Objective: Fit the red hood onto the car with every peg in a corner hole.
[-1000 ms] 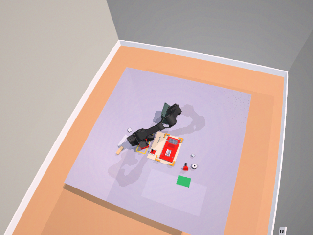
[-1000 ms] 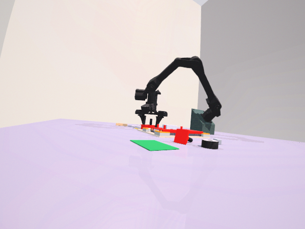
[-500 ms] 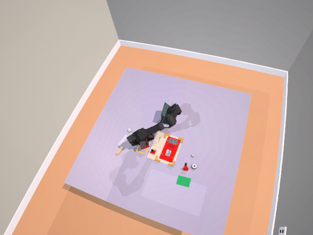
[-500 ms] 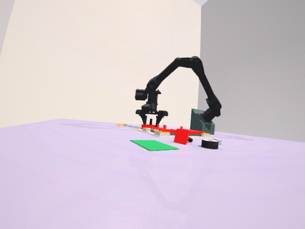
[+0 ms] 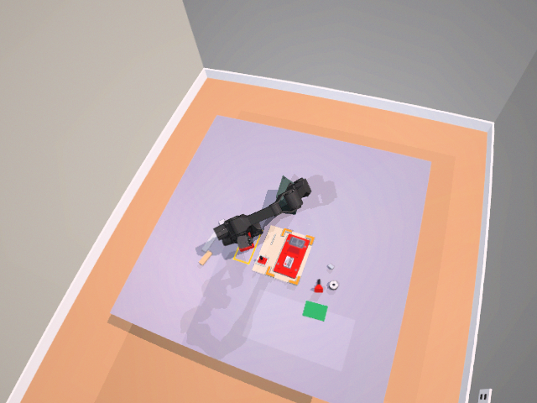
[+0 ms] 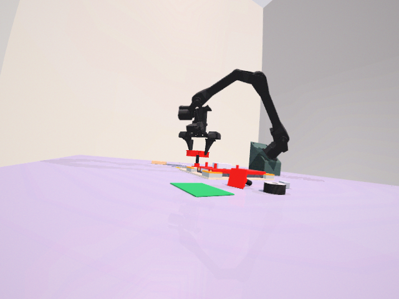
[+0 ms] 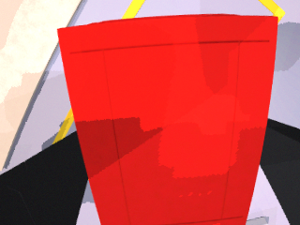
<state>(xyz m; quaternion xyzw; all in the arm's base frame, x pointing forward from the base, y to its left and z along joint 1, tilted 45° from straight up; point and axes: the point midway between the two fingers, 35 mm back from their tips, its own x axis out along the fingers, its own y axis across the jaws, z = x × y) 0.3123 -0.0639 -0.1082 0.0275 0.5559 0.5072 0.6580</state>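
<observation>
Right now my gripper tip is 240 mm to the right of the grey engine block, 40 mm above it and 20 mm short of it. From my gripper tip the other things lie so: red hood: 10 mm above; tan wooden block: 160 mm to the right, 140 mm ahead, 60 mm below; grey bar: 180 mm to the right, 60 mm below, 40 mm ahead.
</observation>
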